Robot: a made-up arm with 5 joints.
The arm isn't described. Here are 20 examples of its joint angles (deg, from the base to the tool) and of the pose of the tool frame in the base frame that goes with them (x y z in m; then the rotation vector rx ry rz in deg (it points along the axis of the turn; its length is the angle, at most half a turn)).
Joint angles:
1: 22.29 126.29 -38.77 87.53 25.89
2: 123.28 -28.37 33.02 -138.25 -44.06
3: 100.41 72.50 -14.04 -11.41 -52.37
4: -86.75 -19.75 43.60 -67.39 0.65
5: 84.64 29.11 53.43 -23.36 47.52
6: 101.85 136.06 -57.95 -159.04 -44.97
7: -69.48 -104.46 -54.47 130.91 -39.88
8: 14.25 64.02 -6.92 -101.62 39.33
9: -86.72 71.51 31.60 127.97 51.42
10: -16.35 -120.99 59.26 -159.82 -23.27
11: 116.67 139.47 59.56 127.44 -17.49
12: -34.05 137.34 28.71 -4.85 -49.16
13: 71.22 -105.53 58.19 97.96 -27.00
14: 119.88 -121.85 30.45 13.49 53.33
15: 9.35 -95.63 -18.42 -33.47 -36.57
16: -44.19 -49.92 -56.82 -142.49 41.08
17: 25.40 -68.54 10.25 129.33 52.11
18: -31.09 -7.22 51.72 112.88 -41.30
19: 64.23 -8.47 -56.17 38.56 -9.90
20: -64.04 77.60 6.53 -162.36 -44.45
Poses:
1: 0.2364 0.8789 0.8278 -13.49 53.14 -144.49
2: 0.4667 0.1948 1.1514 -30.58 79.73 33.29
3: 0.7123 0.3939 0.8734 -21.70 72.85 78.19
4: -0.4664 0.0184 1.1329 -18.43 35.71 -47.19
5: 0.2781 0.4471 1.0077 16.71 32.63 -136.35
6: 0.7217 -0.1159 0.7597 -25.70 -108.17 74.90
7: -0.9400 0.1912 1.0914 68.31 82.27 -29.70
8: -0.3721 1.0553 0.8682 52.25 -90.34 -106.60
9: -0.7305 -0.1523 0.6438 -132.31 -49.16 49.66
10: -0.1599 0.5262 1.0870 -8.65 -44.80 -168.22
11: 0.3183 -0.0309 0.7320 73.06 -22.47 121.22
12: -0.6091 0.4125 0.6859 122.63 17.61 -40.81
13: 0.3035 0.4555 0.9922 -7.61 141.33 59.25
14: 0.4494 -0.0735 0.8415 77.32 124.22 38.56
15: 0.0543 0.9661 0.9300 -106.09 23.70 -101.90
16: -1.1033 0.6497 1.0111 1.24 -51.83 -9.51
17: 0.0179 0.8902 1.1689 28.29 -90.29 -127.51
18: -0.6287 0.4443 0.9037 -119.01 24.38 -5.19
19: 0.5501 0.7206 0.7341 99.15 -50.89 81.25
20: -0.8399 0.1499 0.6260 -136.21 -52.87 -30.81
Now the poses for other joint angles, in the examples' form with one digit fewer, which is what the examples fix.
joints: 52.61 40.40 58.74 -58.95 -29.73
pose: -0.137 0.602 0.907 -119.7 -1.0 128.4
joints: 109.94 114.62 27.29 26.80 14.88
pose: 0.523 0.201 0.827 18.1 33.5 155.8
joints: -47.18 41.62 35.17 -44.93 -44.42
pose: -0.688 0.147 0.979 62.7 50.8 -84.2
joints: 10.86 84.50 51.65 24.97 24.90
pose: -0.258 0.700 0.865 -13.4 -4.6 -68.1
